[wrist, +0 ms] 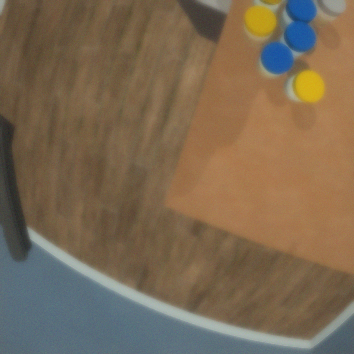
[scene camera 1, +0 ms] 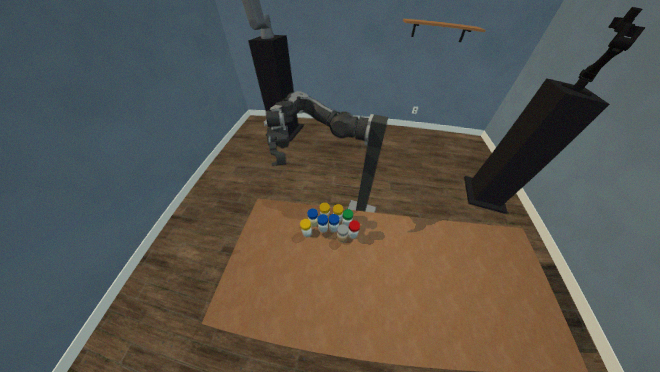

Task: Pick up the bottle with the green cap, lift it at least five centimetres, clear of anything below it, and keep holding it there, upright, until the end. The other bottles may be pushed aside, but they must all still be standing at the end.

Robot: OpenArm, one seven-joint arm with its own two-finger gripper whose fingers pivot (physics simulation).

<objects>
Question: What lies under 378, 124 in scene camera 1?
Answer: A dark arm post.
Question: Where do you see a yellow-capped bottle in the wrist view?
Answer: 307, 86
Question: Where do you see a blue-capped bottle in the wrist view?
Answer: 298, 36
</objects>
